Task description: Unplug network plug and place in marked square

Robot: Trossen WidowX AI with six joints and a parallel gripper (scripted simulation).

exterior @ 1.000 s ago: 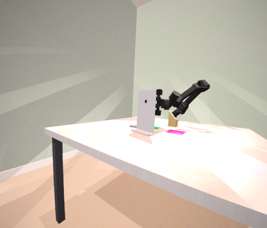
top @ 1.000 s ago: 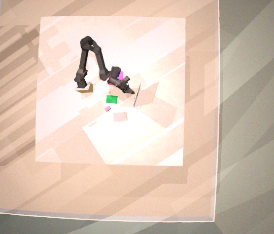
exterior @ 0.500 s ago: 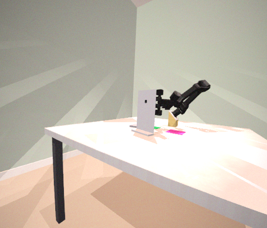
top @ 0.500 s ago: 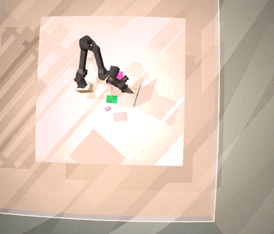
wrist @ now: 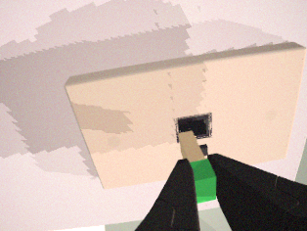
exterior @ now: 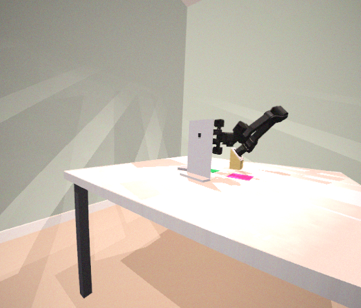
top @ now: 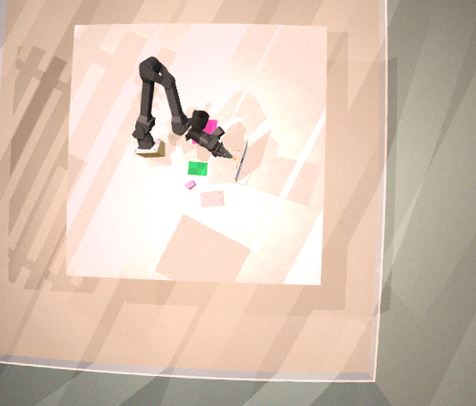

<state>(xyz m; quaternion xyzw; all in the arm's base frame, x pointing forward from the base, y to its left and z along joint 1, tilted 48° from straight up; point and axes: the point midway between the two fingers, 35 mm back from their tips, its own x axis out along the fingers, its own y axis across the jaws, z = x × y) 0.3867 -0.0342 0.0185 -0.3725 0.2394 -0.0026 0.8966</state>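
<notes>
Now: the magenta square 21 cm below my gripper tip, 16 cm behind it and 14 cm to the left of it. Round my gripper tip: panel: 8 cm below, 4 cm ahead, 1 cm to the right; then network plug: right at my gripper tip.
</notes>
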